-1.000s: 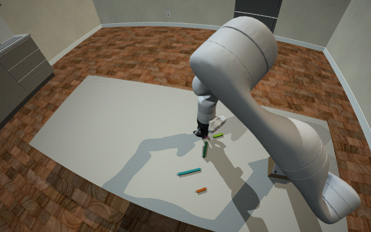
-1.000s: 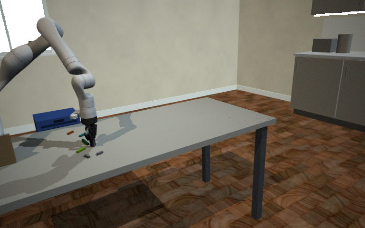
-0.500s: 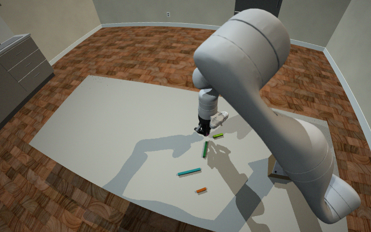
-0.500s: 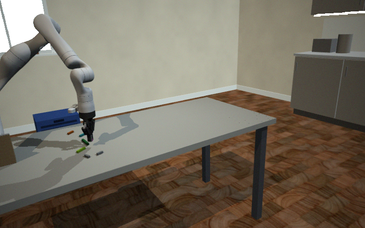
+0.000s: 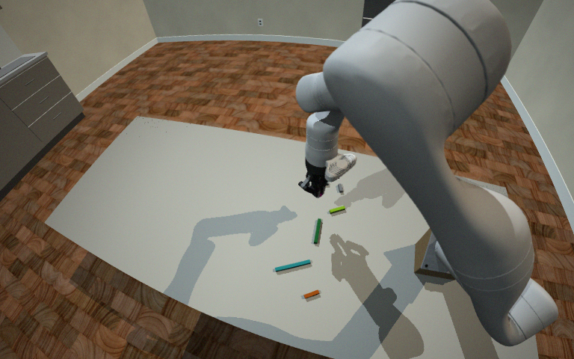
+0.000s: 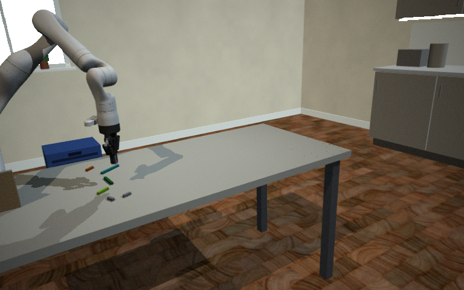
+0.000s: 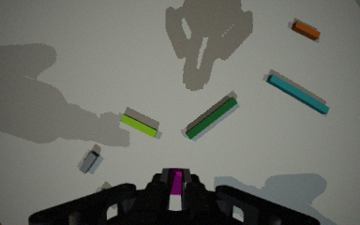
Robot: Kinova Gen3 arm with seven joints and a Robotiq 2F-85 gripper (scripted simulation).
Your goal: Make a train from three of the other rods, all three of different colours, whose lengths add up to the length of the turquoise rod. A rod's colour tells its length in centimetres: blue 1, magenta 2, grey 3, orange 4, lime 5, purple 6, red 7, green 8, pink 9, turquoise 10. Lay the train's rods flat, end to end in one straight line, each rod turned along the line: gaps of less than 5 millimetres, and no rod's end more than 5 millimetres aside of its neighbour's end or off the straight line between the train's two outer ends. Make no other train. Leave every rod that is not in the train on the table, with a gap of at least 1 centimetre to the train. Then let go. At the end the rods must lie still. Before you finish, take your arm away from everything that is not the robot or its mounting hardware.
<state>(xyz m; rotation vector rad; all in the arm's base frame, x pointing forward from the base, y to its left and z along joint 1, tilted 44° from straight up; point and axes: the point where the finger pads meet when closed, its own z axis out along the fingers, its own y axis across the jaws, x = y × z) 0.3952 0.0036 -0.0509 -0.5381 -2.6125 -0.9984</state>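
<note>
The green rod is 3 cm behind my hand, 7 cm to the left of it and 11 cm below it. Also, from my hand: turquoise rod: 19 cm to the left, 11 cm below; lime rod: 6 cm behind, 3 cm to the right, 11 cm below; magenta rod: 1 cm below.
</note>
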